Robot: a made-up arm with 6 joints.
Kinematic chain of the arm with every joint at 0, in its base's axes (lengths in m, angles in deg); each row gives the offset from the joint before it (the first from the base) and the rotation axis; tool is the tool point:
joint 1: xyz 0 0 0.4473 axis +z
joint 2: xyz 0.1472 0 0 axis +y
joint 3: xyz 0 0 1.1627 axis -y
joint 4: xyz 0 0 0.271 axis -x
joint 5: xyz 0.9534 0 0 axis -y
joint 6: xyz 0.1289 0 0 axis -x
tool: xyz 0 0 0
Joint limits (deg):
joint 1: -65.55..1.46
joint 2: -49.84..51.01
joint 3: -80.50..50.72
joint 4: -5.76..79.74
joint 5: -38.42..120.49
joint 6: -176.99..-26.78
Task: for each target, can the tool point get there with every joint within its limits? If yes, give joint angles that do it. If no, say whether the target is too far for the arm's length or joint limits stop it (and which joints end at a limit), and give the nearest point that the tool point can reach.
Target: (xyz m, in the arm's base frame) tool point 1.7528 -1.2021 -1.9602
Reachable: no: too far | nearest point 1.1658 -0.7995 0.1191 | short by 2.198 m
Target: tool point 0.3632 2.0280 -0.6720
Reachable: no: joint limits stop it (at a limit: joint 1, joint 2, joint 4) | nearest point 0.7070 0.1335 0.1875 | short by 2.109 m
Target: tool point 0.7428 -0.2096 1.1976
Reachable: yes | joints -20.09 -17.92 -59.54 27.09 82.98 -55.97
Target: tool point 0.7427 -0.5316 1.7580
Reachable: yes | joints -37.43 -16.67 -22.46 39.26 20.99 -88.20
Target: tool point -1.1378 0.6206 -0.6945
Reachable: no: joint limits stop it (at a limit: joint 1, joint 2, joint 3) | nearest point 0.1709 -0.4926 0.2245 | short by 1.948 m
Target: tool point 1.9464 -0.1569 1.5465
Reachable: yes | joints -7.32 43.19 37.02 46.63 80.49 -75.64
